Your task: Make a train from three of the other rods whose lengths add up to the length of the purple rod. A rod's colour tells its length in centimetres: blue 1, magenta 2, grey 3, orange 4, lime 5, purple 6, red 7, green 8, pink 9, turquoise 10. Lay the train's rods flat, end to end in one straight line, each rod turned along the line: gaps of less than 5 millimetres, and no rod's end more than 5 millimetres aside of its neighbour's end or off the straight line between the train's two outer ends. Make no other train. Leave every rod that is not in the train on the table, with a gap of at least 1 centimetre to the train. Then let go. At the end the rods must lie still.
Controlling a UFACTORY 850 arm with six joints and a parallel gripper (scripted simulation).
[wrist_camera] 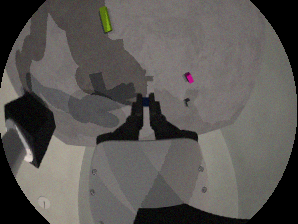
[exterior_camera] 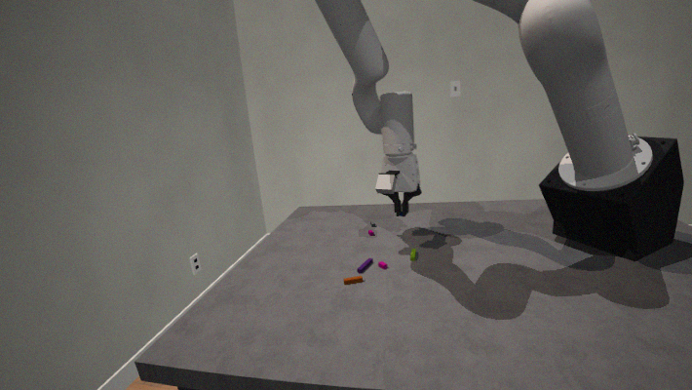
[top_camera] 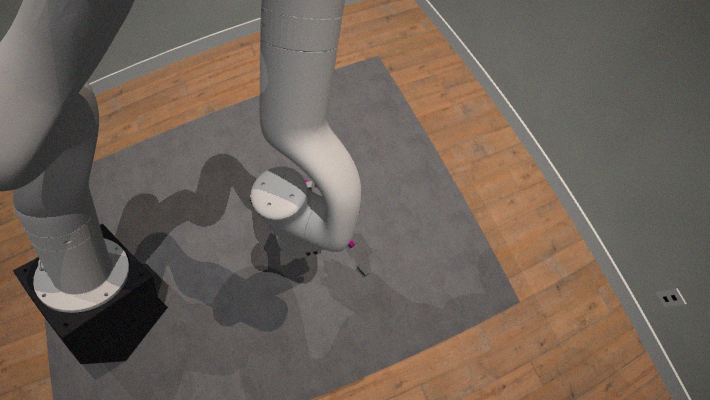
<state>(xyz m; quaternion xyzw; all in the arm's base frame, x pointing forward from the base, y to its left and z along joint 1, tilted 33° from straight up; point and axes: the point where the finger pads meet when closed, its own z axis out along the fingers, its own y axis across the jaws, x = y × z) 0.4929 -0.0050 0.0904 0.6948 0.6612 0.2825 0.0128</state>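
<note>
Right now the lime rod is 60 mm behind my hand, 130 mm to the left of it and 80 mm below it. Also, from my hand: blue rod (20 mm below); grey rod (110 mm ahead, 60 mm to the right, 80 mm below); purple rod (30 mm ahead, 210 mm to the left, 80 mm below).
</note>
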